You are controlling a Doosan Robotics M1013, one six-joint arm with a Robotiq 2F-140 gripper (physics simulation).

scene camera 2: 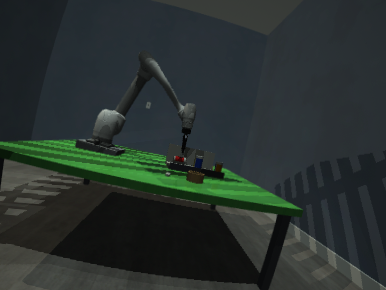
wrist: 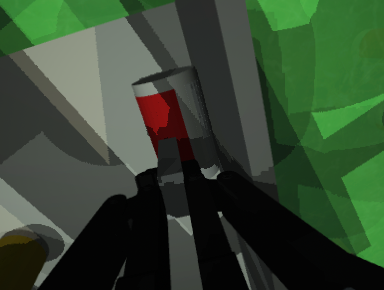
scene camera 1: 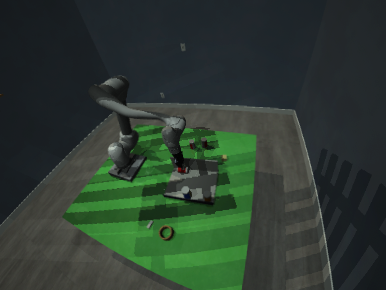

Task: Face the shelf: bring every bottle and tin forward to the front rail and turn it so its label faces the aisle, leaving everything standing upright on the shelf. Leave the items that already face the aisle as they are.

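Frame: origin at the arm's base, x ahead, y left, z up, level; centimetres.
Where they show: gripper, fingertip midpoint: point(scene camera 2: 181, 157) point(wrist: 170, 154) point(scene camera 1: 183, 169); arm's base, origin of the base link: point(scene camera 2: 100, 144) point(scene camera 1: 125, 164).
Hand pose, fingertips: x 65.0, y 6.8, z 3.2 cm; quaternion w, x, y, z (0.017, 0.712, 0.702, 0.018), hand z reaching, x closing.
Note:
Things, the pixels of their top centre, and the offset from my fingertips. "*": a spot on its surface instead.
- red-labelled tin, middle of its top: point(wrist: 181, 136) point(scene camera 2: 180, 156) point(scene camera 1: 182, 167) dx -1.4, dy +1.2, dz +0.0 cm
- blue tin, middle of its top: point(scene camera 2: 199, 156) point(scene camera 1: 185, 189) dx +10.7, dy -20.6, dz +5.1 cm
- orange-brown tin, middle of its top: point(scene camera 1: 207, 193) point(scene camera 2: 219, 162) dx +26.8, dy -19.3, dz +3.8 cm
- yellow-labelled cylinder, surface spot: point(wrist: 17, 257) * dx +8.6, dy -18.5, dz -1.8 cm
- small yellow block, middle of its top: point(scene camera 1: 223, 156) dx +31.1, dy +23.7, dz -4.0 cm
- brown ring, middle of its top: point(scene camera 2: 196, 172) point(scene camera 1: 165, 232) dx +5.3, dy -51.8, dz -2.8 cm
- small white piece, middle of its top: point(scene camera 2: 168, 173) point(scene camera 1: 149, 224) dx -10.2, dy -50.1, dz -6.6 cm
A red-labelled tin point(scene camera 1: 180, 170) point(scene camera 2: 179, 159) point(wrist: 160, 117) lies on its side near the back wall of the grey shelf point(scene camera 1: 197, 181) point(scene camera 2: 197, 170) point(wrist: 117, 55). My gripper point(scene camera 1: 181, 167) point(scene camera 2: 183, 150) point(wrist: 170, 154) is shut and empty. Its fingertips are over the tin's near end in the wrist view and hide part of it; whether they touch is unclear. A blue tin point(scene camera 1: 186, 192) point(scene camera 2: 199, 162) and an orange-brown tin point(scene camera 1: 207, 198) point(scene camera 2: 219, 167) stand upright near the front rail. A yellow-labelled cylinder point(wrist: 17, 257) partly shows at the wrist view's lower left.
Two dark red and white tins point(scene camera 1: 192, 145) point(scene camera 1: 204, 143) stand on the green table behind the shelf. A small yellow block point(scene camera 1: 224, 157) lies behind its right corner. A brown ring point(scene camera 1: 160, 233) point(scene camera 2: 195, 177) and a small white piece point(scene camera 1: 150, 225) point(scene camera 2: 168, 174) lie in front.

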